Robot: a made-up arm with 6 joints. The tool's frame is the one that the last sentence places.
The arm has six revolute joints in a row. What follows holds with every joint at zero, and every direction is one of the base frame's.
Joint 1 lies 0.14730 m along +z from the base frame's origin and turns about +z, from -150.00 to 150.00 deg.
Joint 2 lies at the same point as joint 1 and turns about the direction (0.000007, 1, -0.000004), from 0.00 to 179.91 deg.
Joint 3 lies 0.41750 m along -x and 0.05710 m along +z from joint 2 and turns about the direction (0.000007, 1, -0.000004), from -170.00 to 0.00 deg.
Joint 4 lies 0.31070 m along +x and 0.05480 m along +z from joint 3 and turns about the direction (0.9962, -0.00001, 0.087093), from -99.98 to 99.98 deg.
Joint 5 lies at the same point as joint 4 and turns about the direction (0.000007, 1, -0.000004), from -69.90 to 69.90 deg.
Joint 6 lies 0.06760 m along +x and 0.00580 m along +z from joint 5 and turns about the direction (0.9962, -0.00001, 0.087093), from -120.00 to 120.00 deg.
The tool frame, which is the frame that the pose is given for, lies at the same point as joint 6; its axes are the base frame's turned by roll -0.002, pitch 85.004 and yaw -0.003 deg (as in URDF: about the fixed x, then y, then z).
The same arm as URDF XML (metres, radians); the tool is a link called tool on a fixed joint. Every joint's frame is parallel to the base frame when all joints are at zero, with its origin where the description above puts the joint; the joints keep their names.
<robot name="arm">
<joint name="joint 1" type="revolute"><parent link="base"/><child link="link1"/><origin xyz="0.0000 0.0000 0.1473"/><axis xyz="0 0 1"/><limit lower="-2.6180" upper="2.6180"/></joint>
<joint name="joint 2" type="revolute"><parent link="link1"/><child link="link2"/><origin xyz="0.0000 0.0000 0.0000"/><axis xyz="0 1 0"/><limit lower="0.0000" upper="3.1400"/></joint>
<joint name="joint 3" type="revolute"><parent link="link2"/><child link="link3"/><origin xyz="-0.4175 0.0000 0.0571"/><axis xyz="0 1 0"/><limit lower="-2.9671" upper="0.0000"/></joint>
<joint name="joint 4" type="revolute"><parent link="link3"/><child link="link4"/><origin xyz="0.3107 0.0000 0.0548"/><axis xyz="0.9962 0 0.0871"/><limit lower="-1.7450" upper="1.7450"/></joint>
<joint name="joint 5" type="revolute"><parent link="link4"/><child link="link5"/><origin xyz="0.0000 0.0000 0.0000"/><axis xyz="0 1 0"/><limit lower="-1.2200" upper="1.2200"/></joint>
<joint name="joint 6" type="revolute"><parent link="link5"/><child link="link6"/><origin xyz="0.0676 0.0000 0.0058"/><axis xyz="0.9962 0 0.0871"/><limit lower="-2.0944" upper="2.0944"/></joint>
<joint name="tool_joint" type="fixed"><parent link="link6"/><child link="tool"/><origin xyz="0.0000 0.0000 0.0000" rpy="0.0000 1.4836 -0.0001"/></joint>
<link name="base"/>
<link name="link1"/>
<link name="link2"/>
<link name="link3"/>
<link name="link4"/>
<link name="link5"/>
<link name="link6"/>
<link name="tool"/>
</robot>

